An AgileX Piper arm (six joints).
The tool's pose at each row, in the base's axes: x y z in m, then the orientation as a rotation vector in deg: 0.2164, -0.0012, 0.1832, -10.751, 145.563, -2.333; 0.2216, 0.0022, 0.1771, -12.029, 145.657, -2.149; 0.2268, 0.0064, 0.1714, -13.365, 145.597, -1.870; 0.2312, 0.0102, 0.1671, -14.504, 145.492, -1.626; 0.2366, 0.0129, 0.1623, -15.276, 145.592, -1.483; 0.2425, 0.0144, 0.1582, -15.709, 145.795, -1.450; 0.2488, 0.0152, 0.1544, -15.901, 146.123, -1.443; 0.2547, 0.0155, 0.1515, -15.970, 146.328, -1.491; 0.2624, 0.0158, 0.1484, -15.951, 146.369, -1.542; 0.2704, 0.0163, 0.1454, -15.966, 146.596, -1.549
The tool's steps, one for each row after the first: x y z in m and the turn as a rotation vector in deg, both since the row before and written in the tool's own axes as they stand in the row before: -0.0014, 0.0031, 0.0080, -0.424, 0.145, -0.871; -0.0018, 0.0038, 0.0077, -0.494, -0.003, -0.898; -0.0019, 0.0034, 0.0061, -0.422, -0.048, -0.768; -0.0023, 0.0021, 0.0071, -0.285, 0.143, -0.514; -0.0028, 0.0007, 0.0067, -0.139, 0.231, -0.288; -0.0032, -0.0001, 0.0067, -0.078, 0.339, -0.113; -0.0033, -0.0006, 0.0057, 0.000, 0.213, -0.045; -0.0047, -0.0010, 0.0068, 0.037, 0.044, 0.006; -0.0050, -0.0008, 0.0069, -0.019, 0.227, 0.004
